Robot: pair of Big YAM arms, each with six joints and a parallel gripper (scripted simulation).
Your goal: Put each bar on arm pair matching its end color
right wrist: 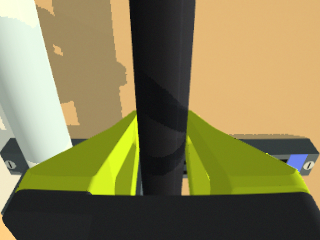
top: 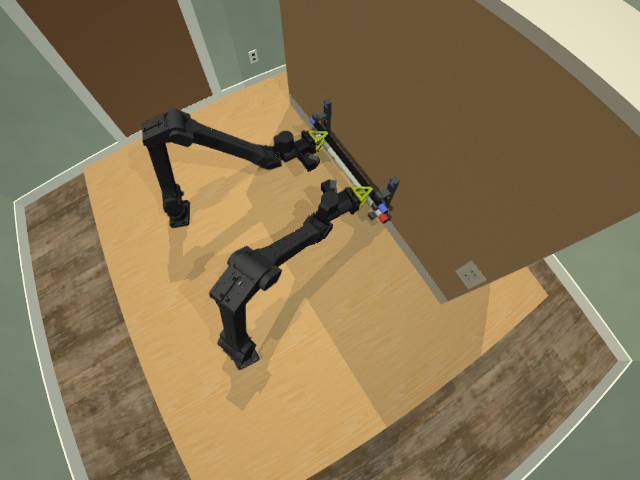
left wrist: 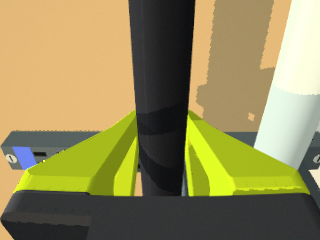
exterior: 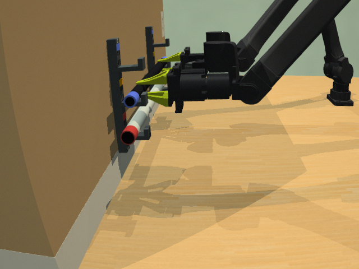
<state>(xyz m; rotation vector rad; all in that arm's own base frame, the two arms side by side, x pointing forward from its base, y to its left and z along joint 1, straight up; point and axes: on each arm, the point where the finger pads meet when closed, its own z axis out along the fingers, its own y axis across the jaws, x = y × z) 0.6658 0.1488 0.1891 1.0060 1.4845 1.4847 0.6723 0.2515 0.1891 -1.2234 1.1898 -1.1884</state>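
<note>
Now: left hand 150 mm to the left of the black bar. Round my left hand: grey baseboard (180 mm to the right, 150 mm below, 50 mm ahead); then brown wall (260 mm above, 200 mm ahead, 180 mm to the right).
</note>
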